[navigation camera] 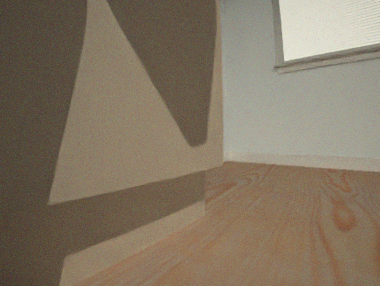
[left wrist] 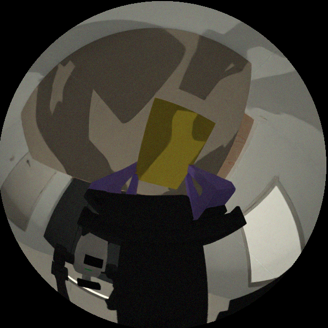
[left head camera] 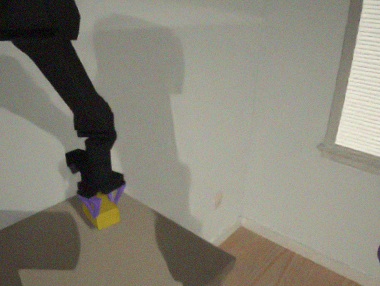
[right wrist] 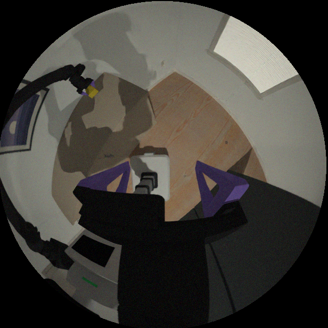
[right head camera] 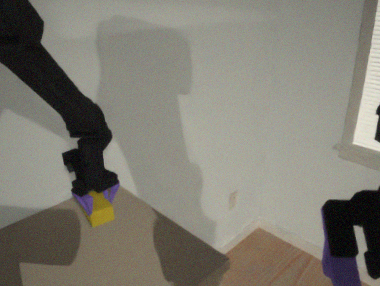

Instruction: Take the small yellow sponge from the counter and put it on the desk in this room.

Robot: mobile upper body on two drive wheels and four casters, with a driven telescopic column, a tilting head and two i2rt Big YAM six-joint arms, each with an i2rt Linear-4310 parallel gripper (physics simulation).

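Places are measured from the left arm's base along level axes (x ahead, y left, z up), in metres.
Pixels of known places: left gripper, fingertip midpoint: (left head camera: 104, 212) (right head camera: 99, 210); right gripper, fingertip midpoint: (right head camera: 371, 268).
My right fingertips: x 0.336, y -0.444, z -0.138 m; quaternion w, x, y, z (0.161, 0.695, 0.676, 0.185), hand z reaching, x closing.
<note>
Behind a point stands the place of what it marks.
The yellow sponge (left head camera: 107, 218) {x 0.761, y -0.003, z -0.410 m} (right head camera: 102, 217) {x 0.762, y -0.004, z -0.414 m} (left wrist: 175, 150) (right wrist: 93, 92) is a small block between the purple fingers of my left gripper (left head camera: 104, 208) {x 0.780, y 0.008, z -0.406 m} (right head camera: 99, 205) {x 0.780, y 0.008, z -0.406 m} (left wrist: 161, 165), which is shut on it. They are over the far corner of the beige-brown counter (left head camera: 115, 255) {x 0.765, y -0.010, z -0.543 m} (right head camera: 110, 250) {x 0.774, y -0.004, z -0.543 m} (left wrist: 112, 122) (right wrist: 110, 112), and the sponge appears raised above the top. My right gripper (right wrist: 162, 164) is open with its fingers wide apart and empty; part of it shows at the right edge of the right head view. I cannot identify the desk in these views.
The counter's side (navigation camera: 115, 125) {x 0.560, y -0.134, z -1.212 m} stands at the left in the navigation view, beside the wooden floor (navigation camera: 280, 225) {x 0.724, y -0.471, z -1.453 m} (left head camera: 270, 255) {x 1.672, y -0.817, z -1.453 m} (right wrist: 185, 115). Walls meet behind the counter, with a window (left head camera: 365, 90) {x 1.577, y -1.133, z -0.272 m} (right wrist: 255, 55) at the right. A white object (right wrist: 164, 190) and a dark grey surface (right wrist: 275, 230) show in the right wrist view.
</note>
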